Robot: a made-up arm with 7 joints.
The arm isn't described. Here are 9 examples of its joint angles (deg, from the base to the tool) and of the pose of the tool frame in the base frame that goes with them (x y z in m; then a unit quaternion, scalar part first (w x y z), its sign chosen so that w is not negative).
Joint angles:
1: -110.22 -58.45 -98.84 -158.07 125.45 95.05 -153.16
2: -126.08 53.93 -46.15 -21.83 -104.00 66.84 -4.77
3: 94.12 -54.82 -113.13 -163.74 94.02 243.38 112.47
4: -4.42 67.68 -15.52 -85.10 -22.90 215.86 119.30
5: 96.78 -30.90 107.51 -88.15 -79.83 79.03 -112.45
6: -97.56 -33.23 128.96 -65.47 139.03 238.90 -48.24
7: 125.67 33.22 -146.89 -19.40 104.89 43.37 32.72
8: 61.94 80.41 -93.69 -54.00 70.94 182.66 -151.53
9: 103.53 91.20 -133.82 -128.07 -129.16 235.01 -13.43
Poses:
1: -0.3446 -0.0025 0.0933 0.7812 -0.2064 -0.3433 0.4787
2: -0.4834 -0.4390 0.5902 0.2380 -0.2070 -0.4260 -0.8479
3: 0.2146 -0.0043 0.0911 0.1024 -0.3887 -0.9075 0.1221
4: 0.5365 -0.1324 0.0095 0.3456 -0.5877 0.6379 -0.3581
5: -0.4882 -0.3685 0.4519 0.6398 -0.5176 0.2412 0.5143
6: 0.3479 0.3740 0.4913 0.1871 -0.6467 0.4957 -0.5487
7: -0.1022 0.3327 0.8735 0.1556 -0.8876 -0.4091 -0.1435
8: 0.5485 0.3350 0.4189 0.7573 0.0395 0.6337 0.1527
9: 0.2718 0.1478 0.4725 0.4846 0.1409 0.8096 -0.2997
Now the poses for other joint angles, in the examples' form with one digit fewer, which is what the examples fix.
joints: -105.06 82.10 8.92 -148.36 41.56 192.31 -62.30
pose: 0.005 -0.038 -0.165 0.311 -0.739 0.578 0.155
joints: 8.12 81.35 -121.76 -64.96 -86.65 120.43 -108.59
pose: 0.544 -0.338 0.521 0.109 -0.009 -0.023 -0.994
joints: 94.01 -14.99 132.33 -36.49 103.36 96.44 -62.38
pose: -0.191 -0.372 0.849 0.324 0.673 -0.141 0.650
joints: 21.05 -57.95 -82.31 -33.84 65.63 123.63 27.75
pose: -0.466 -0.443 0.600 0.537 -0.052 0.272 -0.797
